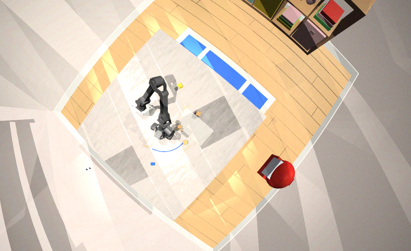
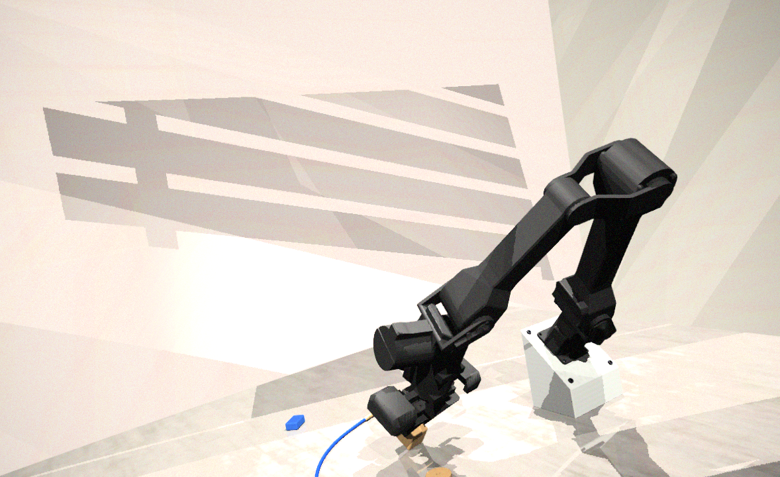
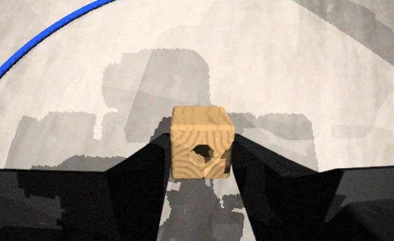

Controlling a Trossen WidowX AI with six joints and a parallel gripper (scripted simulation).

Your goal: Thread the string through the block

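Now: the wooden cylinder 7 cm ahead of my gripper tip, 15 cm to the left of it and 1 cm below it. The rest, counted from my gripper tip: yellow cube: 14 cm behind, 43 cm to the left, 1 cm below; then round button: 19 cm ahead, 8 cm to the left, 2 cm below; then blue piece: 8 cm ahead, 26 cm to the right, 2 cm below.
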